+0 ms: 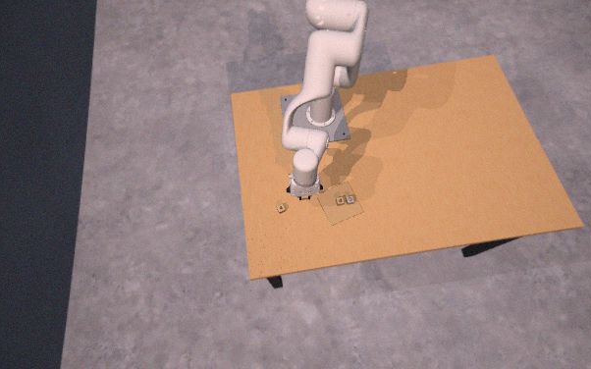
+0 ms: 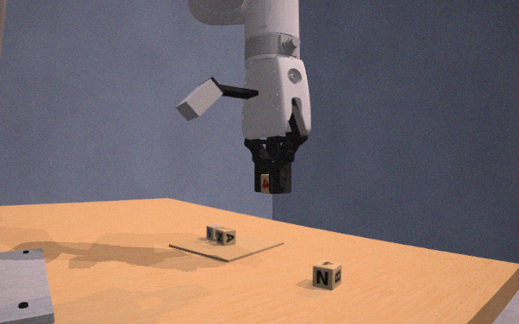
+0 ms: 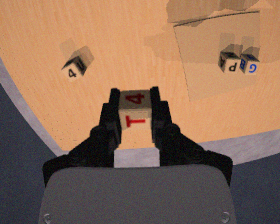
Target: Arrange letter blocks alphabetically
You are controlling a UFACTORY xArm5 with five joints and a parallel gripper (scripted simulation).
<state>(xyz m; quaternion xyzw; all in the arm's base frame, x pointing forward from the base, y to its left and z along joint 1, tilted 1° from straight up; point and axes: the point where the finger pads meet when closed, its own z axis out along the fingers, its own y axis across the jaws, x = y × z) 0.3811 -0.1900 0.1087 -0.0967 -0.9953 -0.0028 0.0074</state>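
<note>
The thin tan mat lies 14 cm to the left of my hand, 12 cm below it and 3 cm ahead of it. From my hand the other things lie so: blue-lettered block 18 cm to the left, 10 cm below, 4 cm ahead; black-lettered block 11 cm below, 9 cm to the right, 1 cm behind; red-lettered block 1 cm below.
</note>
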